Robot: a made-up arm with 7 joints.
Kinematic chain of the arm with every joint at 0, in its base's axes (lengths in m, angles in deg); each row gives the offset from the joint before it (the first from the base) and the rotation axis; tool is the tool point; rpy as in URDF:
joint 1: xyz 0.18 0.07 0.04 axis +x
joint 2: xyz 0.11 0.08 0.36 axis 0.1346 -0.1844 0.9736
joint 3: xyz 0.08 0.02 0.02 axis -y
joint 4: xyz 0.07 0.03 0 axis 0.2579 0.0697 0.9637
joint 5: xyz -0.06 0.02 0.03 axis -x
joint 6: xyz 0.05 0.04 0 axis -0.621 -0.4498 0.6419
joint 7: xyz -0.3 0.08 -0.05 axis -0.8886 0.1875 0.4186
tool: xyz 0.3 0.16 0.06 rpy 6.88 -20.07 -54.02
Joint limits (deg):
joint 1: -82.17..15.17
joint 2: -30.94..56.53
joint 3: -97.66..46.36
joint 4: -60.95..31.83
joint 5: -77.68..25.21
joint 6: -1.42..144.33
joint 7: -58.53..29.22
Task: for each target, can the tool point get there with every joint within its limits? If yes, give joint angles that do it. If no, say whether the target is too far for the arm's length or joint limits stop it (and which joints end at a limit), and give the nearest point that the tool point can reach.
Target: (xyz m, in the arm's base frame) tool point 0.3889 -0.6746 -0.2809
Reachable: no: joint limits stop it (at a limit: joint 1, joint 2, joint 5, joint 6, joint 7) | nearest point 0.4122 -0.1510 0.1863 | short by 0.702 m
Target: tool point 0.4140 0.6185 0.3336
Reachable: yes | joints -8.78 33.57 26.31 -44.89 -44.58 82.03 18.95
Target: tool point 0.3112 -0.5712 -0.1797
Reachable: no: joint limits stop it (at a limit: joint 1, joint 2, joint 5, joint 6, joint 7) | nearest point 0.3833 -0.1484 0.1870 | short by 0.564 m
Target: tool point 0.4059 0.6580 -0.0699
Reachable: yes | joints -64.32 2.34 -48.04 -1.02 -51.06 61.75 -11.26
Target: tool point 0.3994 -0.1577 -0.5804
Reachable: no: joint limits stop it (at a limit: joint 1, joint 4, joint 6, joint 7) | nearest point 0.3798 0.1459 -0.3520 | short by 0.380 m
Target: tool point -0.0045 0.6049 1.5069
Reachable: no: too far | nearest point 0.1509 0.3620 0.8407 | short by 0.726 m
